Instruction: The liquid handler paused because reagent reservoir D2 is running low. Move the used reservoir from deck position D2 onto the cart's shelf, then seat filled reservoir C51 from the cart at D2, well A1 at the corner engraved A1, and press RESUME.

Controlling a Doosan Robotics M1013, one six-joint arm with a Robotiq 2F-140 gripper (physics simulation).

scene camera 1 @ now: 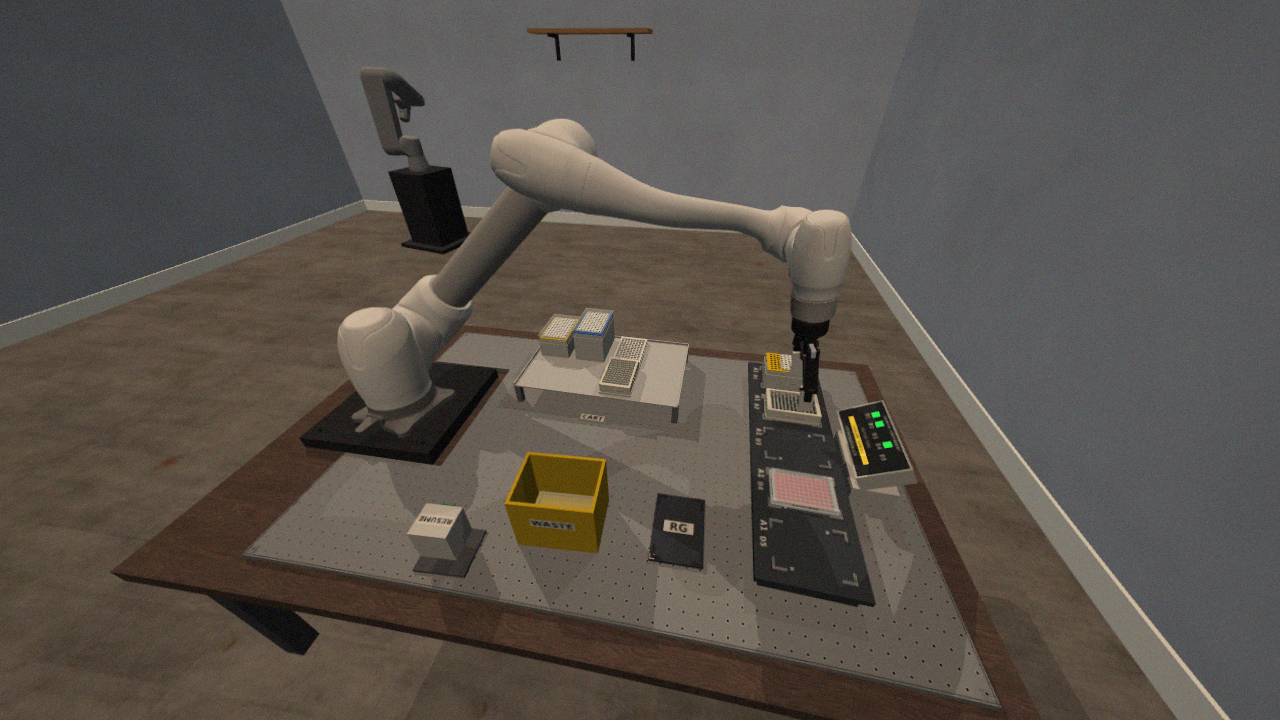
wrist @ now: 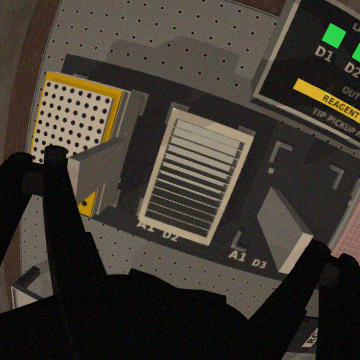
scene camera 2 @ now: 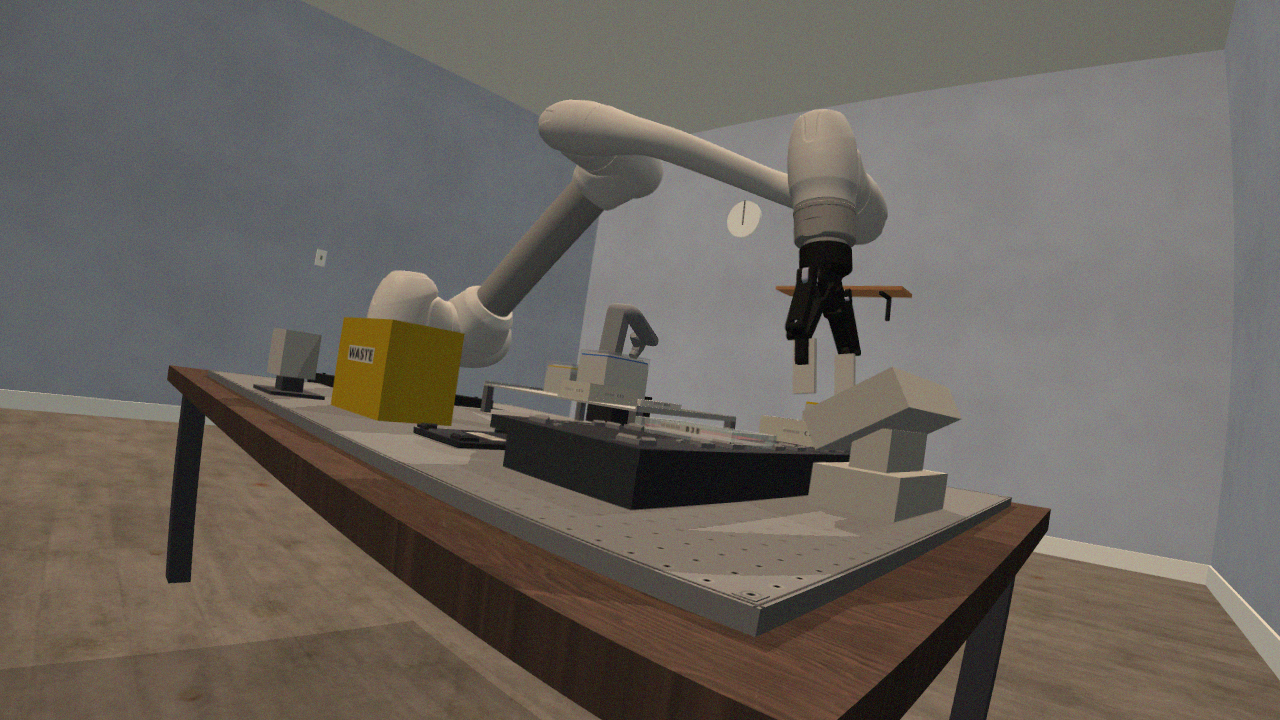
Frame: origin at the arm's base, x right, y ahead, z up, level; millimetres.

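Seen in the pictures: gripper, fingertip midpoint: (scene camera 1: 800,391) (wrist: 192,178) (scene camera 2: 825,398); arm's base, link origin: (scene camera 1: 406,407).
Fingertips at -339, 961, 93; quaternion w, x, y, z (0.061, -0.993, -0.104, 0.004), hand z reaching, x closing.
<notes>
Offsets run from my fingertips to a thing's top centre, as dx, dy, dz.
The used reservoir {+4, -10, -35} (scene camera 1: 789,408) (wrist: 197,177), a cream tray with slats, sits in D2 of the dark deck (scene camera 1: 805,559) (scene camera 2: 572,456) (wrist: 137,165). My gripper (scene camera 1: 808,385) (scene camera 2: 825,371) (wrist: 192,178) is open above it, one finger over the D1 side and the other over the D3 side. The cart (scene camera 1: 662,380) carries two pale trays, a nearer one {+69, -458, -22} (scene camera 1: 619,375) and a farther one {-64, -482, -39} (scene camera 1: 631,348); I cannot read which is C51. The RESUME button {+597, -579, -9} (scene camera 1: 440,530) (scene camera 2: 293,353) stands at the front left in scene camera 1.
A yellow tip rack {-118, -32, -1} (scene camera 1: 778,362) (wrist: 75,117) stands in D1 and a pink plate {+248, +34, -52} (scene camera 1: 803,491) in D4. A status screen (scene camera 1: 875,438) (scene camera 2: 886,407) (wrist: 320,95) stands beside the deck. The yellow waste bin {+463, -406, +22} (scene camera 1: 558,528) (scene camera 2: 393,371) and RG pad {+394, -184, -99} (scene camera 1: 677,546) stand nearer the front. Two tip boxes {-24, -695, +17} (scene camera 1: 556,336) {-44, -589, +50} (scene camera 1: 594,335) are on the cart.
</notes>
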